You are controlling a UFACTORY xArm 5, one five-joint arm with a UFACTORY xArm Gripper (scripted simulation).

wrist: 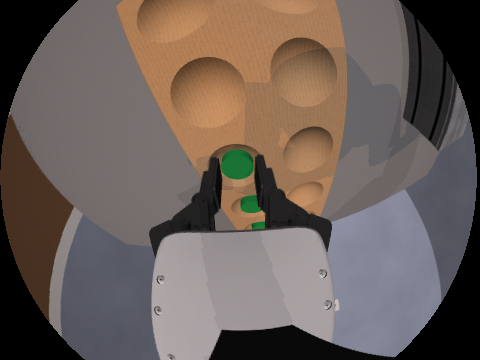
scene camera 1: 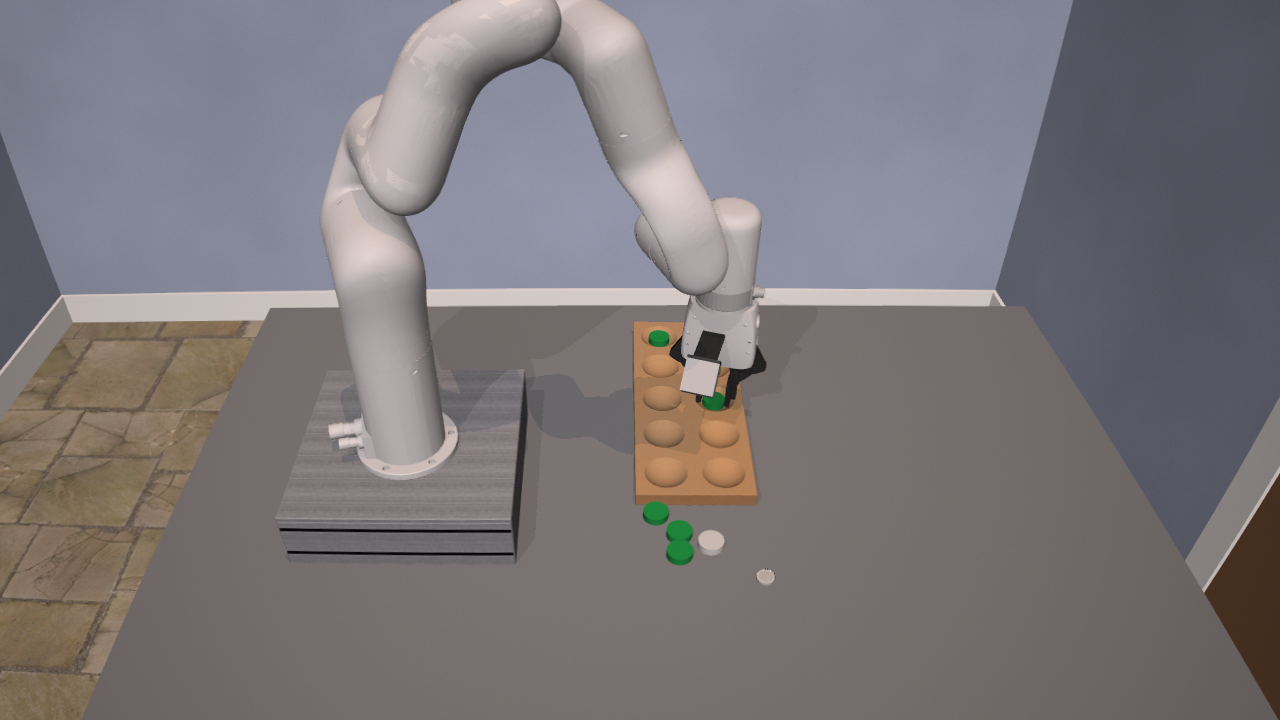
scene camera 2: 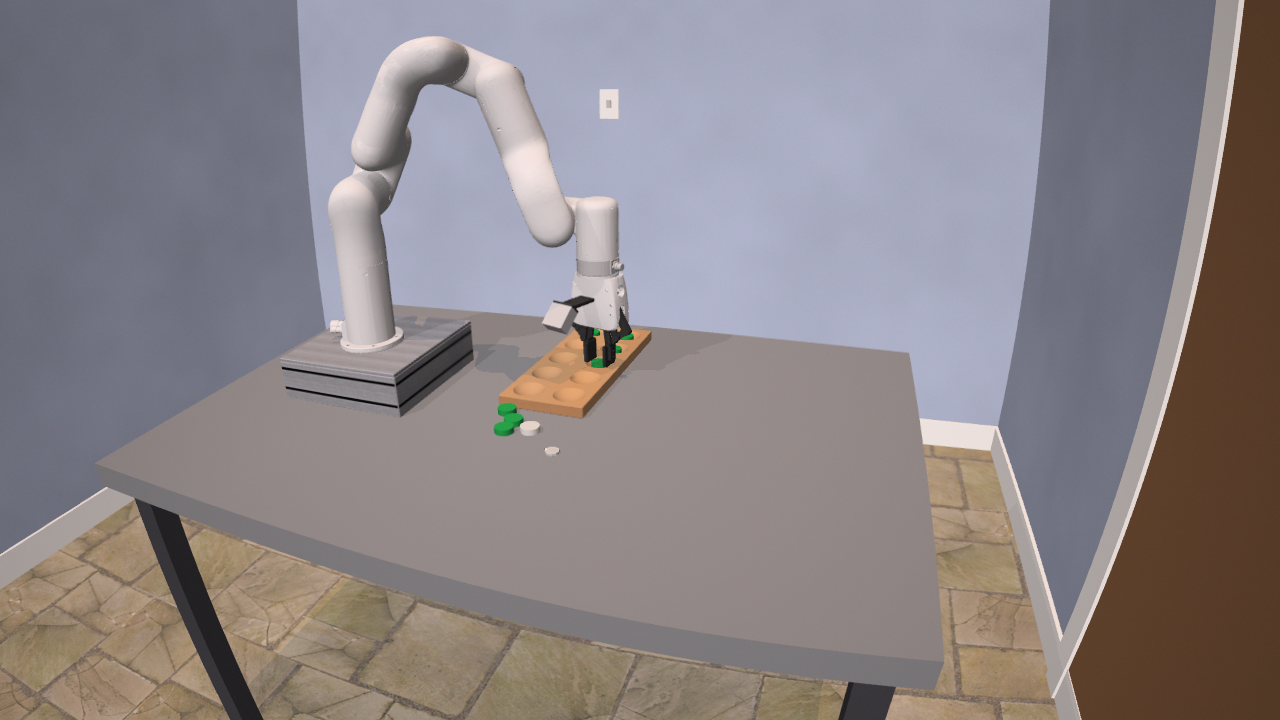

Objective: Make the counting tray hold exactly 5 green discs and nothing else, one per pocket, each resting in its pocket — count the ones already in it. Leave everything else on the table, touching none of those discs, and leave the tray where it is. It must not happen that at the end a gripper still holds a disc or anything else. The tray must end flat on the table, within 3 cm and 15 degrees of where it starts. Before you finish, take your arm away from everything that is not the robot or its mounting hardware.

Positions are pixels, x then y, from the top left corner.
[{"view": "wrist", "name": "my gripper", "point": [237, 167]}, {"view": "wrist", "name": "wooden counting tray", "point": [274, 85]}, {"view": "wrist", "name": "green disc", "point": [237, 164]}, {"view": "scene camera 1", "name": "my gripper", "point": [713, 398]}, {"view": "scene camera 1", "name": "wooden counting tray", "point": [685, 454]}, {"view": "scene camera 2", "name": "my gripper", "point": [599, 362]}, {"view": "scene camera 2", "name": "wooden counting tray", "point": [567, 388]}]
